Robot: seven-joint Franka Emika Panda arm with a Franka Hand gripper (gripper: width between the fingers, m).
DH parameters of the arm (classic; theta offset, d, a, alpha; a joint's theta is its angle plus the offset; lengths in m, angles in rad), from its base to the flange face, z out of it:
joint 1: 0 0.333 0 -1.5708
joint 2: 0 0 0 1.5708
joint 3: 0 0.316 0.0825 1.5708
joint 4: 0 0 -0.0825 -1.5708
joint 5: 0 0.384 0 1.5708
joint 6: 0 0 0.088 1.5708
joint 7: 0 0.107 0 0
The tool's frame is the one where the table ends.
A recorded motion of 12 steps. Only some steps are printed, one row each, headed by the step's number.
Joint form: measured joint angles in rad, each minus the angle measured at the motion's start. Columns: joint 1, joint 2, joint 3, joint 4, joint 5, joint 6, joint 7.
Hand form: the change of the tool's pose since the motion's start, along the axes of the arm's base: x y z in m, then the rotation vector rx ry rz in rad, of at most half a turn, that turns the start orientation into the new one. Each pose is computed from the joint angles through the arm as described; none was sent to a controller.
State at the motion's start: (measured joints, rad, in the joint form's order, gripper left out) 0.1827 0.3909 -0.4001 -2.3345 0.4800 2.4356 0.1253
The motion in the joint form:
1: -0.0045 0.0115 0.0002 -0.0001 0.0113 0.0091 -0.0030
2: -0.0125 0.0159 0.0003 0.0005 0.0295 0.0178 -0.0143
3: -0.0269 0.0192 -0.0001 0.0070 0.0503 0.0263 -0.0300
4: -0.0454 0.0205 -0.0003 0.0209 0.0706 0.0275 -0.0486
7: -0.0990 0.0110 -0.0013 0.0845 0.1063 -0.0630 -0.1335
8: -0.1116 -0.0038 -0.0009 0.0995 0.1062 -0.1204 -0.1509
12: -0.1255 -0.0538 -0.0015 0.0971 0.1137 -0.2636 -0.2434
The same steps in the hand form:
1: -0.0016 -0.0031 -0.0046 -0.0024 0.0011 -0.0121
2: -0.0022 -0.0076 -0.0059 0.0003 -0.0082 -0.0259
3: -0.0010 -0.0157 -0.0049 0.0031 -0.0256 -0.0437
4: 0.0024 -0.0254 -0.0013 0.0092 -0.0470 -0.0604
7: 0.0151 -0.0473 0.0173 0.0792 -0.0794 -0.0451
8: 0.0167 -0.0486 0.0259 0.1186 -0.0723 -0.0314
12: 0.0084 -0.0406 0.0422 0.2404 -0.0509 0.0543

